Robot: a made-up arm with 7 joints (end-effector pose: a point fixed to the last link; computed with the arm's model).
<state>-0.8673 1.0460 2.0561 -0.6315 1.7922 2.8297 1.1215</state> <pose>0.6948 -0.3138 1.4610 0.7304 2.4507 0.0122</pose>
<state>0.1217 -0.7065 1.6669 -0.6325 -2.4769 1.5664 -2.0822</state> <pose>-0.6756 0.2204 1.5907 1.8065 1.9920 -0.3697</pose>
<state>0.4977 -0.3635 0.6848 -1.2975 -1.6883 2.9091 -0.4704</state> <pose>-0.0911 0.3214 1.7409 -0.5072 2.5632 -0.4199</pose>
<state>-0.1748 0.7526 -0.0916 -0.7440 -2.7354 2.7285 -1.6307</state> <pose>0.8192 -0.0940 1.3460 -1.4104 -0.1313 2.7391</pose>
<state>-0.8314 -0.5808 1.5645 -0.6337 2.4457 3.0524 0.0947</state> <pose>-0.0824 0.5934 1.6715 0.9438 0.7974 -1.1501</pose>
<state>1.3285 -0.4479 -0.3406 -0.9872 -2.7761 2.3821 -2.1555</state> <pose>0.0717 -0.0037 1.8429 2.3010 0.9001 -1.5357</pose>
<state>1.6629 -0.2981 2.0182 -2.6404 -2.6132 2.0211 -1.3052</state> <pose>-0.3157 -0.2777 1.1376 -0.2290 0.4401 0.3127</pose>
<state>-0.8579 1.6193 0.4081 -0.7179 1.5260 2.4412 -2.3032</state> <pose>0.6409 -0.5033 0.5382 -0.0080 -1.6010 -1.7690</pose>
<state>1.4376 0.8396 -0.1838 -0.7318 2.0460 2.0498 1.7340</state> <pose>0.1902 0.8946 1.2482 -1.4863 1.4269 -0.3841</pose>
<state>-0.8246 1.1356 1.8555 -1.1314 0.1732 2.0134 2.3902</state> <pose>0.8117 -0.1538 1.3431 -1.0041 1.9742 -1.1083</pose>
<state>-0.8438 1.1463 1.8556 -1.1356 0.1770 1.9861 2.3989</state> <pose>0.8107 -0.1692 1.3351 -1.0273 1.9781 -1.0997</pose>
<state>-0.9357 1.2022 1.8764 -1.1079 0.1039 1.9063 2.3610</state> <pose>0.7989 -0.2679 1.3085 -0.9484 1.9787 -1.1819</pose>
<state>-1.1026 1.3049 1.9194 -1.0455 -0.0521 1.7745 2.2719</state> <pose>0.7440 -0.4485 1.2555 -0.7766 1.9799 -1.3678</pose>
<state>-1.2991 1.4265 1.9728 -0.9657 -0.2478 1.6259 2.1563</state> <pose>0.6252 -0.6429 1.1806 -0.5915 1.9921 -1.6010</pose>
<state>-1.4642 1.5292 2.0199 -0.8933 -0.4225 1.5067 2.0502</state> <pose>0.4846 -0.7779 1.1066 -0.4570 2.0192 -1.7967</pose>
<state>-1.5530 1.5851 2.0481 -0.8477 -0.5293 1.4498 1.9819</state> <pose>0.3942 -0.8374 1.0624 -0.3828 2.0398 -1.9105</pose>
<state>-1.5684 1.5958 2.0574 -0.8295 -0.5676 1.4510 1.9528</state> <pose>0.3733 -0.8498 1.0538 -0.3467 2.0364 -1.9598</pose>
